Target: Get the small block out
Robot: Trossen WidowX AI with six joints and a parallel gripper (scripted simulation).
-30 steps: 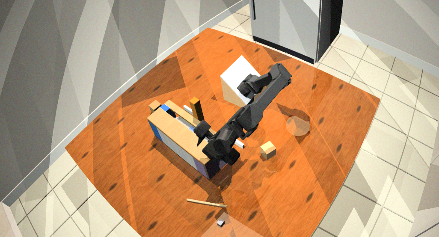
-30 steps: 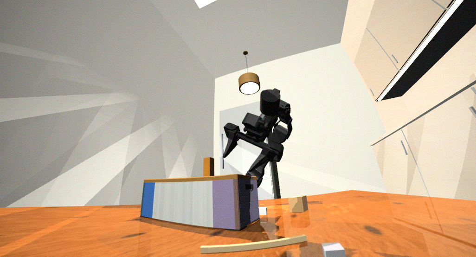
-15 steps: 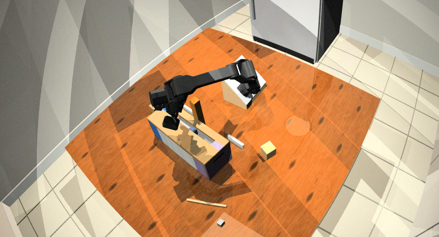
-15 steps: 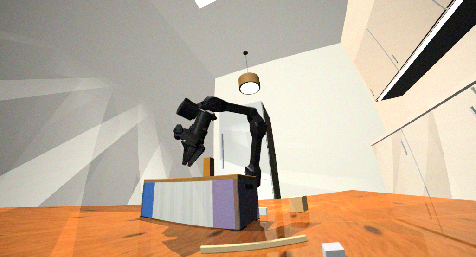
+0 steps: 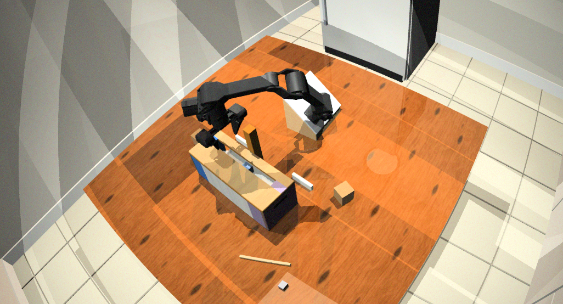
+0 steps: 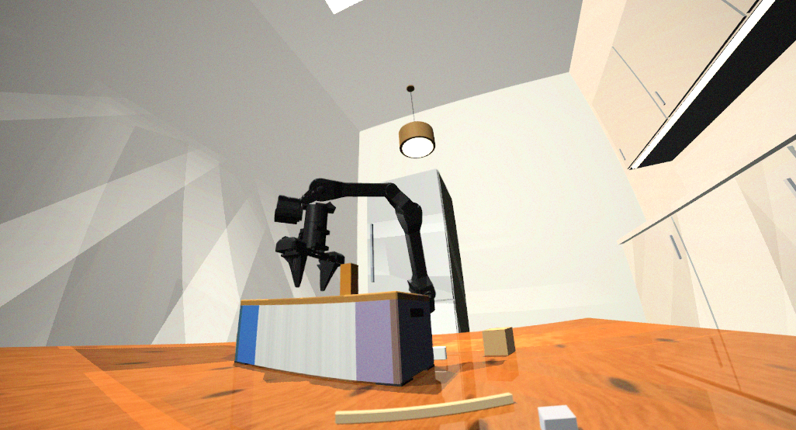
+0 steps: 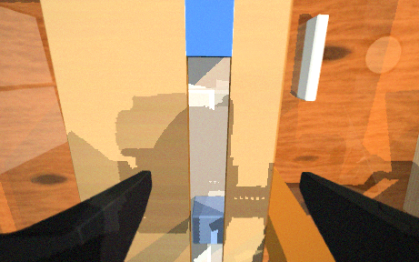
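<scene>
My gripper tip is 20 mm short of the blue block, 90 mm to the right of it and 70 mm above it. Also, from my gripper tip: box 10 mm ahead, 80 mm to the left, 100 mm below; yellow bar 40 mm behind, 80 mm to the left, 50 mm below; thin stick 250 mm ahead, 310 mm to the left, 160 mm below.
</scene>
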